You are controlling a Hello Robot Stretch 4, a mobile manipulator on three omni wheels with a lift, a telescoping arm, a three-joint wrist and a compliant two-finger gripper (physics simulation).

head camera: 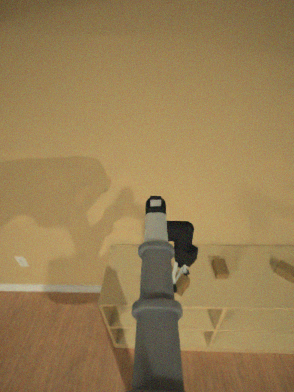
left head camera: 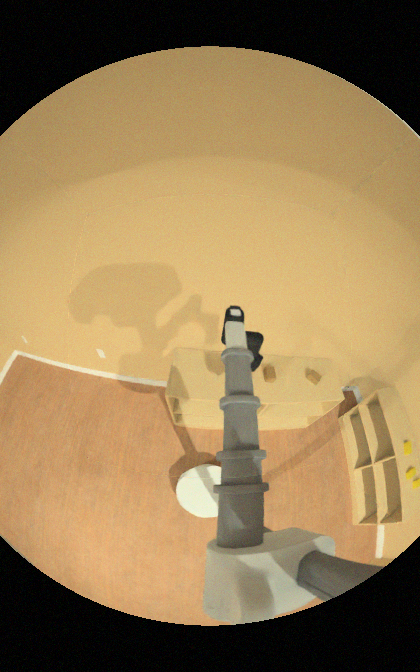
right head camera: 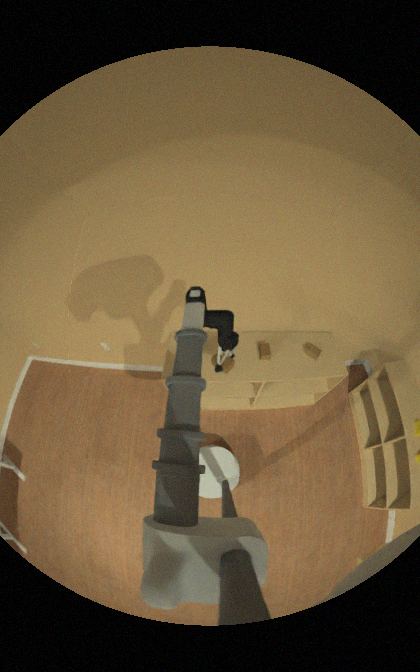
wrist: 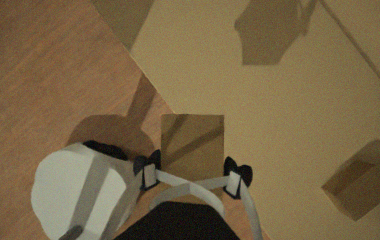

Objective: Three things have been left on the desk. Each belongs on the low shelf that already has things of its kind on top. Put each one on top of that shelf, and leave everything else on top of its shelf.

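Frame: origin at the robot's base, x ahead, y left, z up, level; centimetres.
Seen in the pictures: gripper, fingertip midpoint: (head camera: 178, 284) (wrist: 192, 166).
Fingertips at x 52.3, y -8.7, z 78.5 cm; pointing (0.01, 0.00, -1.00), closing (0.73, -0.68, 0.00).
Observation:
Offsets run from my fingertips to a thing's top centre. Level surfaces: height alone.
My gripper (head camera: 181, 279) (right head camera: 225, 362) (wrist: 192, 166) is shut on a brown block {dx +0.8, dy +1.0, dz +3.9 cm} (head camera: 183, 284) (right head camera: 228, 365) (wrist: 192, 142), one fingertip on each side of it. In the head view the block shows over the left part of the top of the low wooden shelf {dz -20.3 cm} (head camera: 250, 292) (left head camera: 325, 387) (right head camera: 290, 369) (wrist: 300, 100), near the front edge. Whether it touches the top is unclear. A brown block {dx +19.0, dy -25.1, dz -15.3 cm} (head camera: 220, 268) (left head camera: 269, 373) (right head camera: 264, 351) stands to its right on that top, and another brown block {dx +17.3, dy -59.0, dz -15.3 cm} (head camera: 284, 269) (left head camera: 313, 375) (right head camera: 312, 350) lies farther right. The desk top does not show.
A second low shelf (left head camera: 395, 425) (right head camera: 407, 400) stands at the right, with yellow things (left head camera: 407, 447) (right head camera: 418, 428) on top. The wall is close behind the brown blocks' shelf. My round white base (left head camera: 195, 492) (right head camera: 223, 472) (wrist: 50, 185) is on the floor in front. White bars (right head camera: 14, 469) show at far left.

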